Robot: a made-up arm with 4 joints. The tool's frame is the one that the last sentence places.
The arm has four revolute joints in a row. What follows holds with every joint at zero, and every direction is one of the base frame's. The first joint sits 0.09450 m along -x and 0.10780 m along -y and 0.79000 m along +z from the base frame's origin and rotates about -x. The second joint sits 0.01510 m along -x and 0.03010 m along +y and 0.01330 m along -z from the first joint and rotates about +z. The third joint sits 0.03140 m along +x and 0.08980 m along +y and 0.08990 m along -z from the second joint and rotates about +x. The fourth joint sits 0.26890 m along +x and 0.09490 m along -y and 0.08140 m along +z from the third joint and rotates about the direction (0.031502, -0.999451, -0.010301). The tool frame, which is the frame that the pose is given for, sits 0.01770 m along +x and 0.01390 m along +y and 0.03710 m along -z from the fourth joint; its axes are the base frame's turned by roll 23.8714, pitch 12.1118 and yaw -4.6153 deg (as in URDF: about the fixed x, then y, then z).
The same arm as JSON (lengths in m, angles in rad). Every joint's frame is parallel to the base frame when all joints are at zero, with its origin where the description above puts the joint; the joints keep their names.
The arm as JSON. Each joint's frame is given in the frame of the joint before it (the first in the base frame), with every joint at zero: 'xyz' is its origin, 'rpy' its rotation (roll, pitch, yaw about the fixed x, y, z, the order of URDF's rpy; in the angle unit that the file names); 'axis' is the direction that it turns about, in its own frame. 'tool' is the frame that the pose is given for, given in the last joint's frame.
{"units": {"length": "m", "angle": "rad"}, "joints": [
  {"name": "joint 1", "type": "revolute", "origin": {"xyz": [-0.0945, -0.1078, 0.79], "rpy": [0.0, 0.0, 0.0]}, "axis": [-1.0, 0.0, 0.0]},
  {"name": "joint 2", "type": "revolute", "origin": {"xyz": [-0.0151, 0.0301, -0.0133], "rpy": [0.0, 0.0, 0.0]}, "axis": [0.0, 0.0, 1.0]},
  {"name": "joint 3", "type": "revolute", "origin": {"xyz": [0.0314, 0.0898, -0.0899], "rpy": [0.0, 0.0, 0.0]}, "axis": [1.0, 0.0, 0.0]},
  {"name": "joint 4", "type": "revolute", "origin": {"xyz": [0.2689, -0.0949, 0.0814], "rpy": [0.0, 0.0, 0.0]}, "axis": [0.031498, -0.999451, -0.010299]}
], "tool": {"origin": {"xyz": [0.0177, 0.0139, -0.0371], "rpy": [0.4166, 0.2114, -0.0806]}}}

